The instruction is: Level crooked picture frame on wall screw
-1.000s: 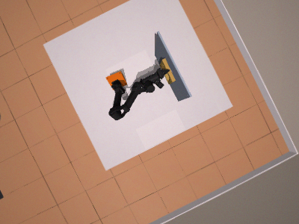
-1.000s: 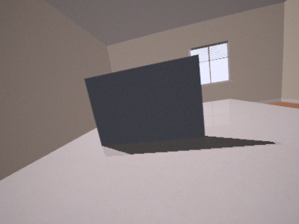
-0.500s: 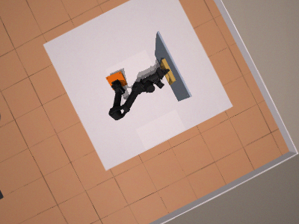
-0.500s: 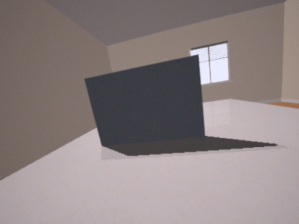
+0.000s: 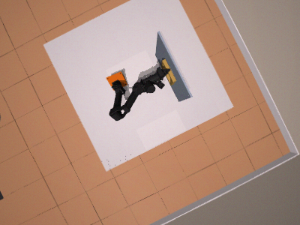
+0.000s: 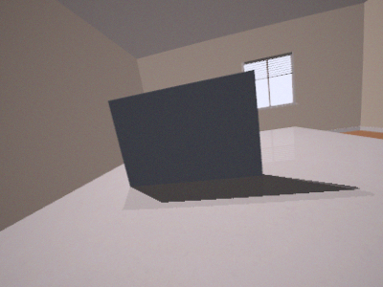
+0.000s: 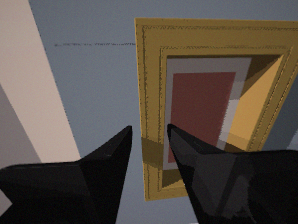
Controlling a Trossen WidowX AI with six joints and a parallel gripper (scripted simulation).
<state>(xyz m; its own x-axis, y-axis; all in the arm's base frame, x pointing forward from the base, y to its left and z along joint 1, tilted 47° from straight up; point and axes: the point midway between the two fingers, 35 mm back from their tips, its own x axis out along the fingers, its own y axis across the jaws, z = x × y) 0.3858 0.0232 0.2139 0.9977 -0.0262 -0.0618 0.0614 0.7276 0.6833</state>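
Now: gripper tip 10 mm short of the picture frame and 50 mm above it. Round my gripper tip: wall panel: 20 mm ahead, 70 mm below.
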